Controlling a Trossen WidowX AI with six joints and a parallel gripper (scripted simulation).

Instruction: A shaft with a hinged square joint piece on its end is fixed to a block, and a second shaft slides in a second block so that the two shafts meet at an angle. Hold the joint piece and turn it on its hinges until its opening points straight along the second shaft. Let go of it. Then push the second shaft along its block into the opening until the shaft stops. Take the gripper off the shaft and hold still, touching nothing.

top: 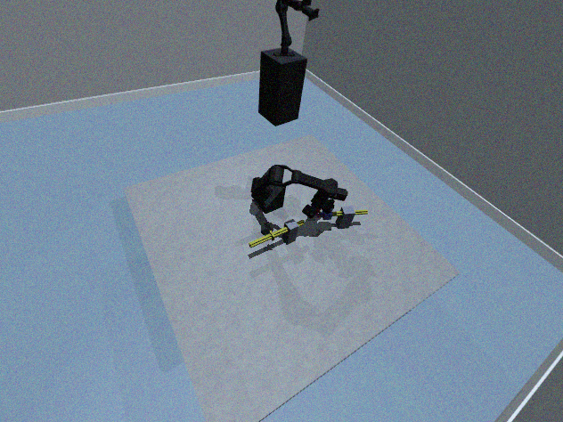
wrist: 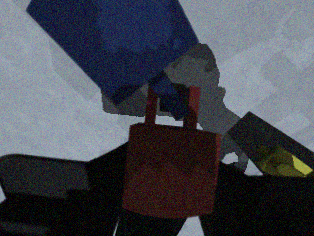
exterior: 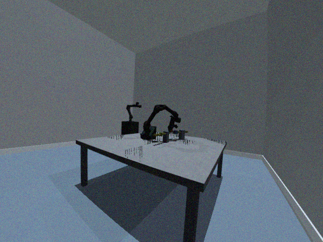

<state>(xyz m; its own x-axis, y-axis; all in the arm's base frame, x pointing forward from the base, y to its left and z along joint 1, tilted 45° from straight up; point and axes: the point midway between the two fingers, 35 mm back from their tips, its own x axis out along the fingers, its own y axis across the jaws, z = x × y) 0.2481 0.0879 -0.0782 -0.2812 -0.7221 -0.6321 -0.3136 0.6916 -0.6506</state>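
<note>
My gripper tip is 2 cm short of the red square joint piece, 1 cm to the right of it and 3 cm below it.
</note>
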